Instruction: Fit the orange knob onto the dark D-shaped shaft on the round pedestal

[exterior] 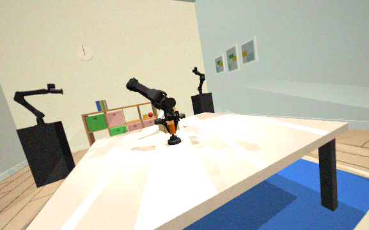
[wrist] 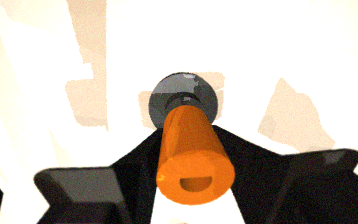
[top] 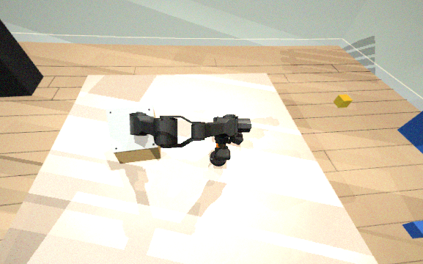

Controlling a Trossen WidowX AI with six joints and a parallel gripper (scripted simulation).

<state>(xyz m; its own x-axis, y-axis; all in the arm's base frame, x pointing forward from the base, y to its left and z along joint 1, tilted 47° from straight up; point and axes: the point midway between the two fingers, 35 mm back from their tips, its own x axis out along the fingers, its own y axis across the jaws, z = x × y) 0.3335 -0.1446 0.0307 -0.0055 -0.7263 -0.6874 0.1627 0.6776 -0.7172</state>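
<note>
My gripper tip is now 2 cm below the orange knob. Also, from my gripper tip: dark round pedestal 4 cm below.
</note>
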